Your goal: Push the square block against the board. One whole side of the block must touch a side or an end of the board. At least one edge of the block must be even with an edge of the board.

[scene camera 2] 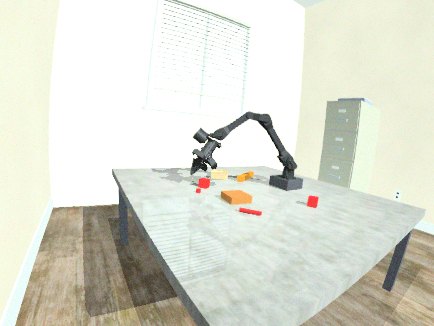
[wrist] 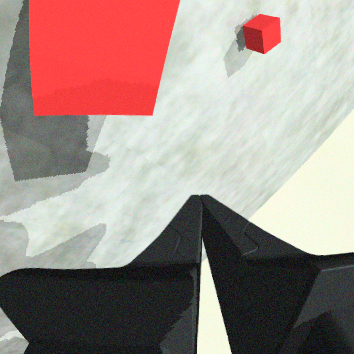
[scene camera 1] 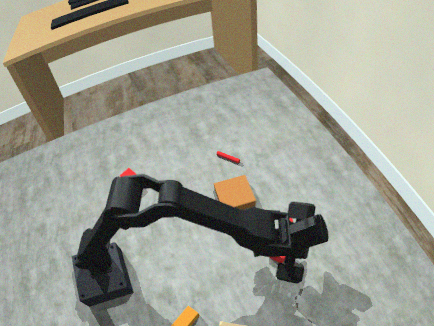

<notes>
My gripper [scene camera 1: 307, 242] is shut, holding nothing. Also in view: a square block [scene camera 1: 236, 192].
My gripper is seen too in the wrist view [wrist: 198, 202]. The wrist view does not show the square block: it is out of frame.
</notes>
